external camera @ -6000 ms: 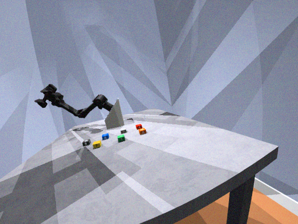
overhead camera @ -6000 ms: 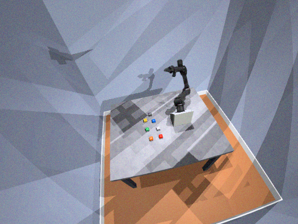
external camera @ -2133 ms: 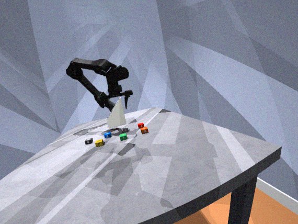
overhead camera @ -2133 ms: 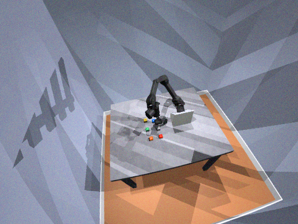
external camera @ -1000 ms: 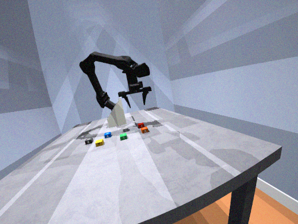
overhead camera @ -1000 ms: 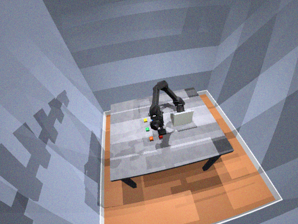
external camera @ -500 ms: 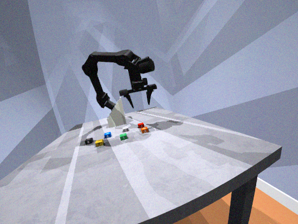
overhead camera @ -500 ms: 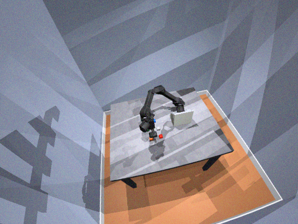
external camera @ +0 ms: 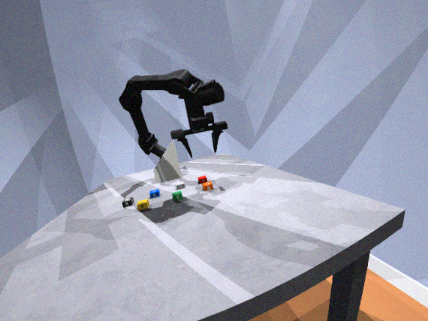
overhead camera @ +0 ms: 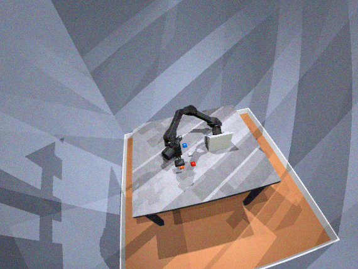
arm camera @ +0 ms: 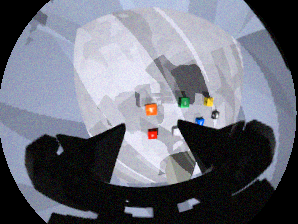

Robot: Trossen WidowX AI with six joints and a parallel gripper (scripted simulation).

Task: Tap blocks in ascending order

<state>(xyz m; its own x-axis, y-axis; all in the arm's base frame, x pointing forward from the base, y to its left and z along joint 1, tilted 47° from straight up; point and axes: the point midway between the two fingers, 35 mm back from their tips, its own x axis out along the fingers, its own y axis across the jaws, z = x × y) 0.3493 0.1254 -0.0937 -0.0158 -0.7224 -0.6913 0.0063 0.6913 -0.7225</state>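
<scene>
Now: gripper tip 12 cm to the left of the green block, 12 cm above it and 1 cm short of it. Also, from my gripper tip: orange block: 12 cm below, 1 cm to the right, 1 cm behind; blue block: 20 cm to the right, 12 cm below, 8 cm behind; red block: 12 cm below, 10 cm behind, 1 cm to the right.
</scene>
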